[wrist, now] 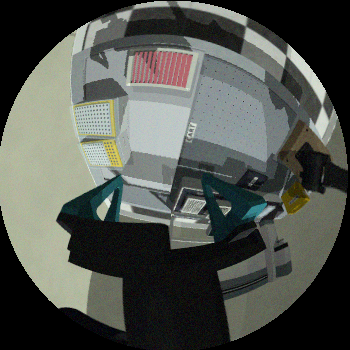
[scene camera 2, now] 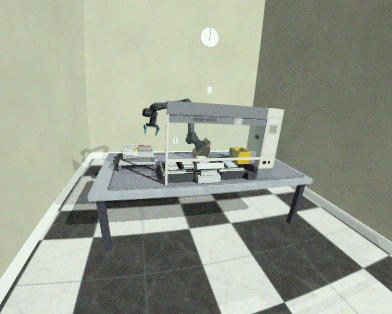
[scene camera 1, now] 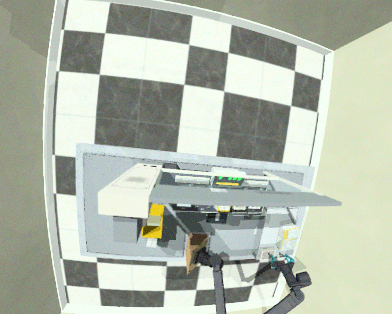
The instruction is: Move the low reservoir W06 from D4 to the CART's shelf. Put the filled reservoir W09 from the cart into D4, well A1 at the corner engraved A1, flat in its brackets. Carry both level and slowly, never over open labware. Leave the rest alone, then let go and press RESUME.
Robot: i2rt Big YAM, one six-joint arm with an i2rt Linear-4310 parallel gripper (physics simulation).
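Places are measured from the arm's base along level axes (x ahead, y left, z up), in metres.
Pixels of known places: gripper, fingertip midpoint: (wrist: 161, 177) (scene camera 2: 150, 135) (scene camera 1: 278, 254); arm's base, link origin: (wrist: 308, 159) (scene camera 1: 198, 254).
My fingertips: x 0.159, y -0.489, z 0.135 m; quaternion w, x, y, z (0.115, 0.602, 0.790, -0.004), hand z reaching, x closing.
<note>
For each thing: its top centre in the pictures, then the offset to it from my fingertips. "pt": a spot on its surface instead.
- pale reservoir with red channels, top centre: (wrist: 158, 66) (scene camera 1: 268, 255) (scene camera 2: 144, 146) dz -0.139, dx -0.120, dy -0.066 m
- cart's shelf, surface spot: (wrist: 155, 122) pt dz -0.170, dx +0.008, dy -0.044 m
- CART label, surface spot: (wrist: 191, 132) pt dz -0.228, dx +0.024, dy +0.057 m
- yellow bin, top centre: (scene camera 1: 151, 226) (wrist: 299, 206) (scene camera 2: 240, 149) dz -0.095, dx +0.031, dy +0.839 m
- dark pad, surface spot: (wrist: 253, 179) pt dz -0.223, dx +0.091, dy +0.400 m
My gripper (scene camera 1: 281, 259) (scene camera 2: 151, 132) (wrist: 161, 177) is open and empty, high above the cart side of the table. A pale reservoir with red channels (scene camera 1: 267, 253) (scene camera 2: 144, 148) (wrist: 161, 70) lies flat on the cart's shelf (wrist: 155, 122), at the end away from the instrument, apart from the fingers. Its number is not readable. A CART label (wrist: 191, 132) is on the shelf's edge. The deck's plates (wrist: 194, 205) show partly behind the right finger in the wrist view. The low reservoir W06 and slot D4 cannot be told apart there. The RESUME button cannot be identified.
Two yellow-and-white tip boxes (wrist: 94, 119) (wrist: 101, 153) stand on the cart. The instrument's grey top (scene camera 1: 240, 194) (scene camera 2: 215, 111) overhangs the deck. The arm's base stands on a brown block (scene camera 1: 197, 250) (wrist: 295, 142). A yellow bin (scene camera 1: 152, 227) (scene camera 2: 240, 155) and dark pad (wrist: 253, 179) stand nearby.
</note>
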